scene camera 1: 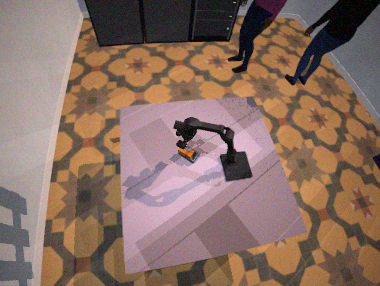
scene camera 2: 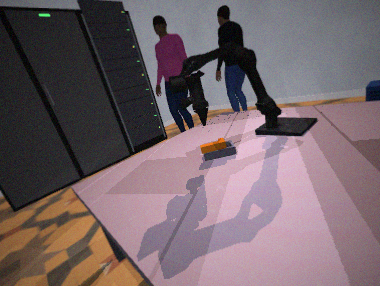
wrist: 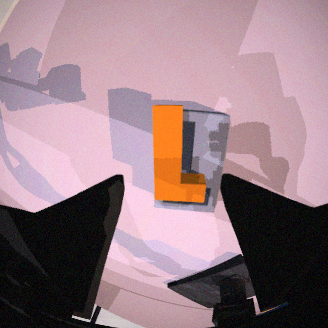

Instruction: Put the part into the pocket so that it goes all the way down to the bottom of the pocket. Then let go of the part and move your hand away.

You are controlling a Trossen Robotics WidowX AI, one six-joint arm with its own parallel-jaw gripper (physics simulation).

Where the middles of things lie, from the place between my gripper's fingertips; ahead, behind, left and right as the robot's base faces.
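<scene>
There is an orange block [wrist: 170,183] here, and my gripper is 1 cm past it, 2 cm to the right of it and 10 cm above it. As for the grey pocket block [wrist: 204,133], I find it 3 cm behind my hand, 2 cm to the left of it and 13 cm below it.
</scene>
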